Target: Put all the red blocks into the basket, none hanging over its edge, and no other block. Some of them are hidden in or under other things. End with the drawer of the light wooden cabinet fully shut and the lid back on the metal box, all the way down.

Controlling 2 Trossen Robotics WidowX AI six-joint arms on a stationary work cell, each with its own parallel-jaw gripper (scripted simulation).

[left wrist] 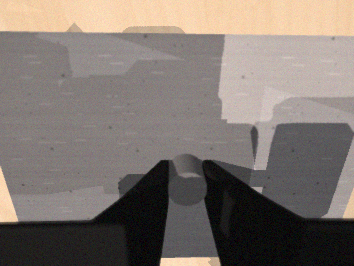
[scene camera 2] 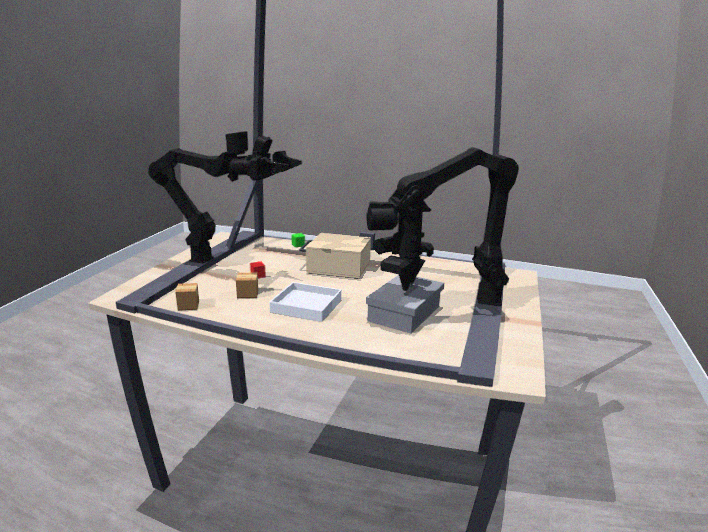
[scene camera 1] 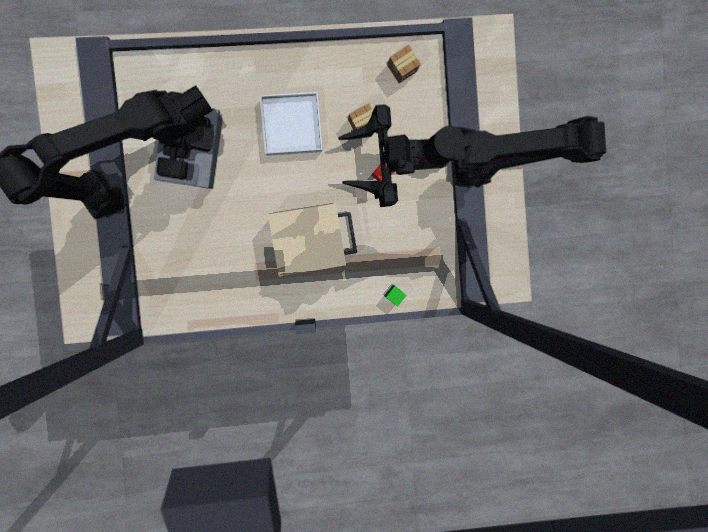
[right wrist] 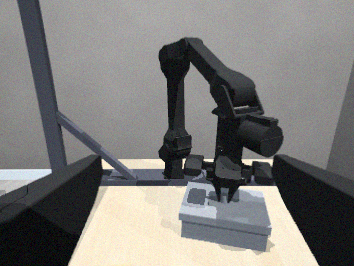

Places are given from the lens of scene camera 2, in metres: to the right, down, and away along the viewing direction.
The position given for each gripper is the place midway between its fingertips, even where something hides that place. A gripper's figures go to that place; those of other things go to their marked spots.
left gripper (scene camera 2: 406, 289): 0.13, 0.06, 1.23
right gripper (scene camera 2: 295, 164): -0.16, -0.28, 1.33
grey metal lid (scene camera 2: 390, 296): 0.09, 0.07, 1.19
white basket (scene camera 2: 311, 302): -0.11, 0.10, 1.28
